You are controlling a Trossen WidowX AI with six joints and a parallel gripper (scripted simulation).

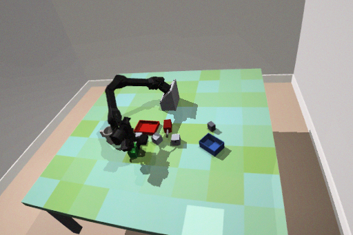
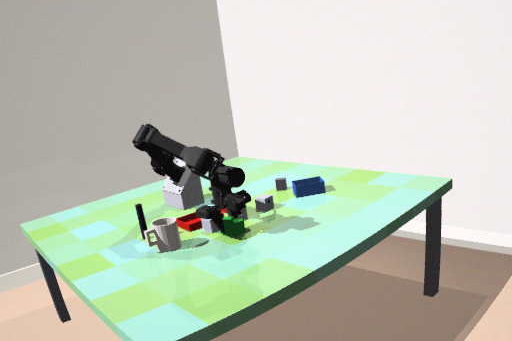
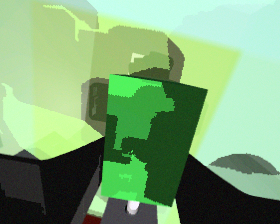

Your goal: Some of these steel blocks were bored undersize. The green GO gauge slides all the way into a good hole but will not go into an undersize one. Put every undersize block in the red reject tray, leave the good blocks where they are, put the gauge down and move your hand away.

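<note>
My gripper tip is 22 cm to the right of the steel block, 9 cm past it and 1 cm below it. Also, from my gripper tip: green GO gauge (2 cm above, 1 cm behind); mug (20 cm to the right, 7 cm behind, 2 cm above); red reject tray (18 cm behind).
</note>
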